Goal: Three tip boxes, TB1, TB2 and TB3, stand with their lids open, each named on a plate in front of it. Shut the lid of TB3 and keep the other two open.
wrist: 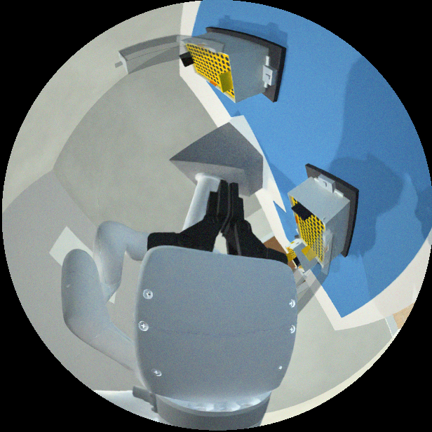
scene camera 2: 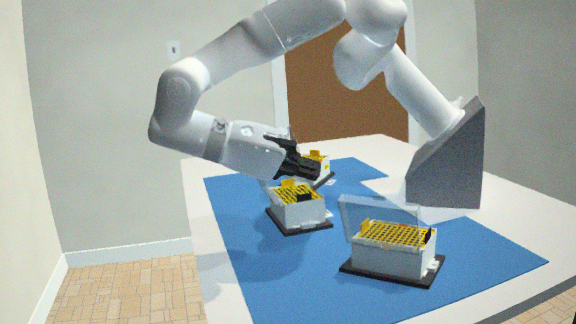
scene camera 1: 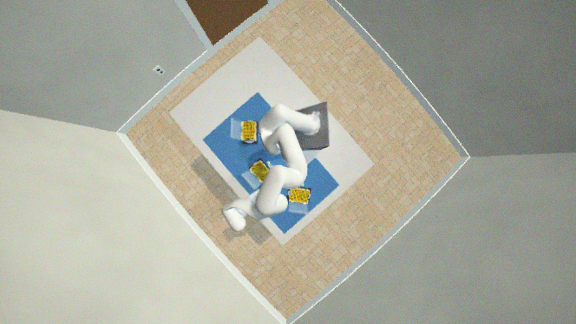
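Pixels of known places: gripper, between the fingertips: (scene camera 2: 318, 172); arm's base, origin of its link: (scene camera 2: 447, 128) (scene camera 1: 310, 125).
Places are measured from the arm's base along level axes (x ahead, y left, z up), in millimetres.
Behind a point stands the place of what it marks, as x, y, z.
Three white tip boxes with yellow racks stand on black bases; no name can be read. The near box (scene camera 1: 300, 195) (scene camera 2: 392, 261) @[414, 234, -122] (wrist: 250, 65) has its clear lid (scene camera 1: 299, 207) @[439, 242, -68] (wrist: 150, 54) standing open. The middle box (scene camera 1: 259, 171) (scene camera 2: 302, 214) @[420, -27, -122] (wrist: 330, 200) has its lid (scene camera 1: 251, 179) @[469, -100, -60] open, largely hidden by my gripper in scene camera 2. The far box (scene camera 1: 249, 131) (scene camera 2: 322, 170) @[209, -269, -123] has its lid (scene camera 1: 235, 128) @[273, -366, -56] open. My gripper (scene camera 2: 318, 171) @[425, 49, -16] (wrist: 224, 191) is shut and empty, tilted over the rear of the middle box and hiding part of the far box. Contact with a lid cannot be told.
The boxes stand on a blue mat (scene camera 1: 320, 175) @[194, 251, -156] (scene camera 2: 480, 260) @[258, 300, -155] on a white table (scene camera 1: 260, 55) @[-248, -579, -158] (scene camera 2: 540, 210) @[-48, 266, -158]. The grey arm mount (scene camera 1: 320, 140) @[50, 95, 42] (scene camera 2: 450, 170) @[100, 91, -69] (wrist: 235, 150) stands behind them. The arm spans above the middle box and hides parts of the mat in scene camera 1.
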